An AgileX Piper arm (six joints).
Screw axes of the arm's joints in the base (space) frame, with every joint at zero. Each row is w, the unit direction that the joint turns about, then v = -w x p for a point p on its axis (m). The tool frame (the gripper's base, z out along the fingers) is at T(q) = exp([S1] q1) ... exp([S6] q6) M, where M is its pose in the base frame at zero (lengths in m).
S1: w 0 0 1 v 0 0 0
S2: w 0 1 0 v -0.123 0 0
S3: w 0 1 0 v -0.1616 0 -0.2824
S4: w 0.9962 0 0.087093 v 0 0.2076 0
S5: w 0 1 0 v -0.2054 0 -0.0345
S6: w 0.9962 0 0.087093 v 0 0.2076 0
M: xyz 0.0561 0 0.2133 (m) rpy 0 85.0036 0 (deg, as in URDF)
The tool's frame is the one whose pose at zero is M.
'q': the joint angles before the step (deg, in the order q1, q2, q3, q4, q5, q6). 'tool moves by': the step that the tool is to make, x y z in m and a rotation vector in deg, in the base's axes. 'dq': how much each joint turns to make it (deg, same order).
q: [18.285 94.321 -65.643 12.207 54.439 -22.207]
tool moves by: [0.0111 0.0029 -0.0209 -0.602 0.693 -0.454]
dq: [-0.007 3.853 0.010 -0.056 -3.065 -0.116]
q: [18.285 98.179 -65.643 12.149 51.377 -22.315]
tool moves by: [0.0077 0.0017 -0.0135 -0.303 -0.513 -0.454]
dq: [0.006 2.422 0.054 -0.177 -2.934 0.008]
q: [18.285 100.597 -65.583 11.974 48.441 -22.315]
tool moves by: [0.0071 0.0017 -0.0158 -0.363 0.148 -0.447]
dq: [-0.002 2.777 0.011 -0.021 -2.590 -0.002]
